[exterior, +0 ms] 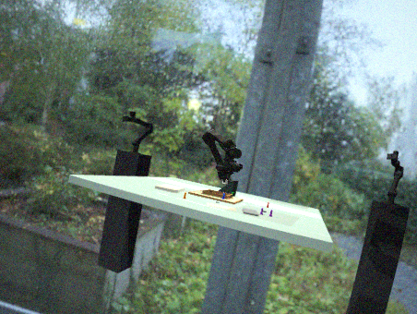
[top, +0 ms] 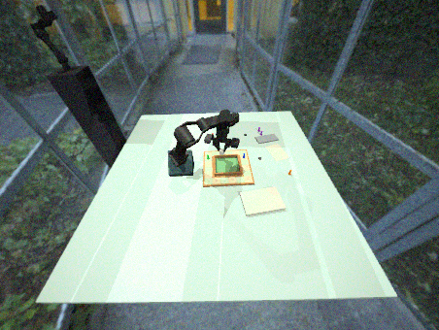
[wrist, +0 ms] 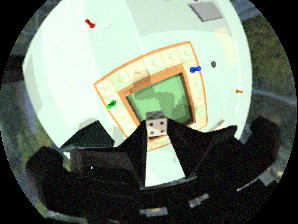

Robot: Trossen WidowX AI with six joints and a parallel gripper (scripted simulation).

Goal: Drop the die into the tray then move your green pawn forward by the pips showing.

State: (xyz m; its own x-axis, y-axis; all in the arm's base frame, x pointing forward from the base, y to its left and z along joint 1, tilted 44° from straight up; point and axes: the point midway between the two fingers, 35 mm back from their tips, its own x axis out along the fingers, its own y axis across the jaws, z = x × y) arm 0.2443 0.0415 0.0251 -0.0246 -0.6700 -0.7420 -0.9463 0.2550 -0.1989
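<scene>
Right now my gripper tip is 9 cm past the green pawn, 8 cm above it and 4 cm to the right of it. The rest, counted from my gripper tip: red pawn 29 cm to the left, 9 cm below, 5 cm behind; die right at my gripper tip; blue pawn 14 cm ahead, 8 cm below, 4 cm to the left.
</scene>
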